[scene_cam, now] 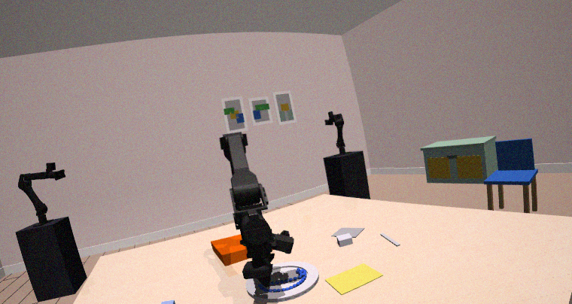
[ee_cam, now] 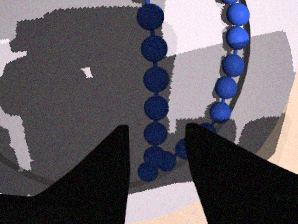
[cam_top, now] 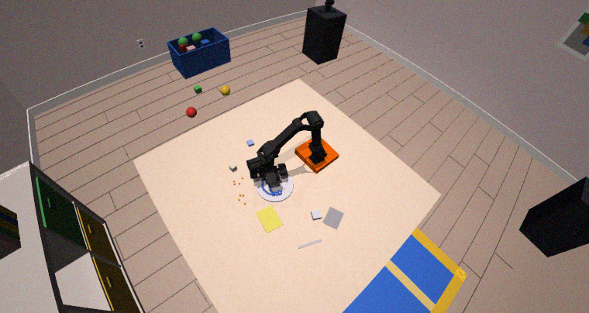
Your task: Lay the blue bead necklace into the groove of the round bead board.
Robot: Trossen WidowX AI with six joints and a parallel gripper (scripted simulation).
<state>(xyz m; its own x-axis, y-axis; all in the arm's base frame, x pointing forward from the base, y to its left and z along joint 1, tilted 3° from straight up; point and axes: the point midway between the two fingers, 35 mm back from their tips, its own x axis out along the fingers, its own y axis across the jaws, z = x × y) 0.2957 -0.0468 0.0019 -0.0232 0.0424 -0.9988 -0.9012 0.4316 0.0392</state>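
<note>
My gripper tip is now 10 mm past the round bead board, 40 mm to the right of it and 10 mm above it. From my gripper tip the other things lie so: yellow sheet (110 mm ahead, 190 mm to the left, 10 mm below); then pale cube (120 mm ahead, 170 mm to the right); then blue cube (50 mm behind, 270 mm to the right, 10 mm below).
</note>
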